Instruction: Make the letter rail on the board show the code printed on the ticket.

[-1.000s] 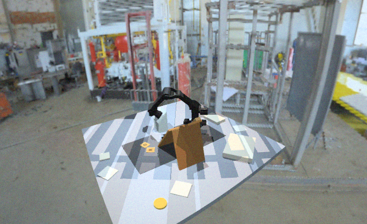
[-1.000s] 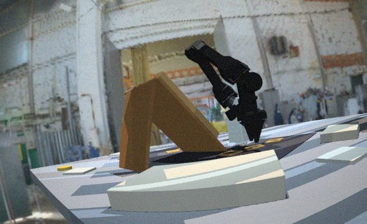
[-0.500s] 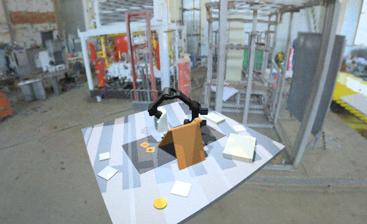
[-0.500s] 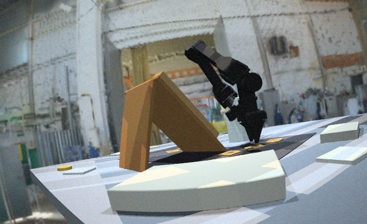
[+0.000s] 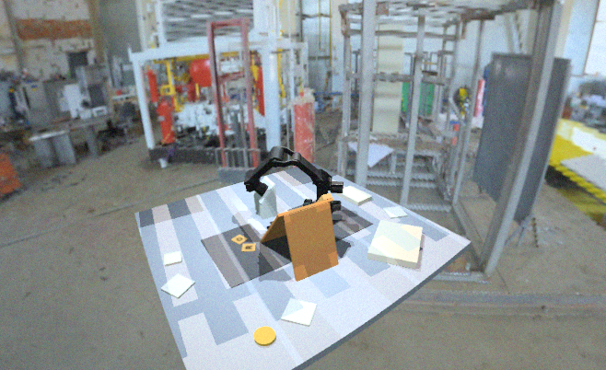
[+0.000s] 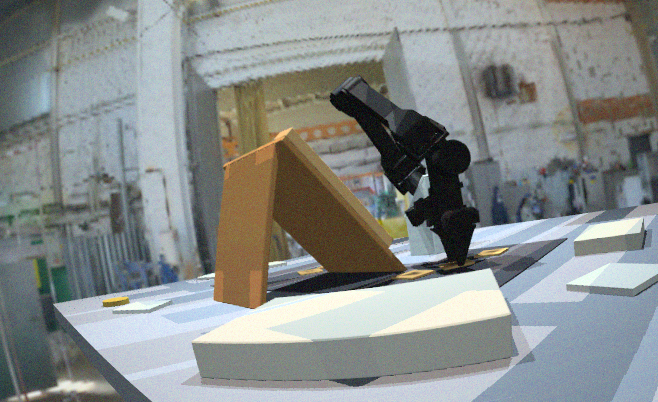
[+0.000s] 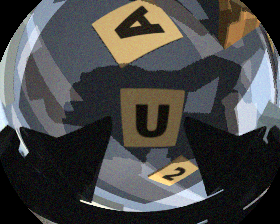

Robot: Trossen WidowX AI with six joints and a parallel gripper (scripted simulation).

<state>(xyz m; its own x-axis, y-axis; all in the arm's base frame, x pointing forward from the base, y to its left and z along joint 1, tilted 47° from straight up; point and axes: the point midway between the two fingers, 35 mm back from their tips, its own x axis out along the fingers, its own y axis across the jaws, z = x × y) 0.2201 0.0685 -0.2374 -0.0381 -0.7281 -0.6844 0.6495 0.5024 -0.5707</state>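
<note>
Now: the yellow letter tile right at my gripper tip. The rest, counted from my gripper tip: dark mat (20 mm behind, 210 mm to the right); then white ticket (70 mm ahead, 270 mm to the right, 80 mm above); then cream box (380 mm ahead, 150 mm to the left, 10 mm above).
</note>
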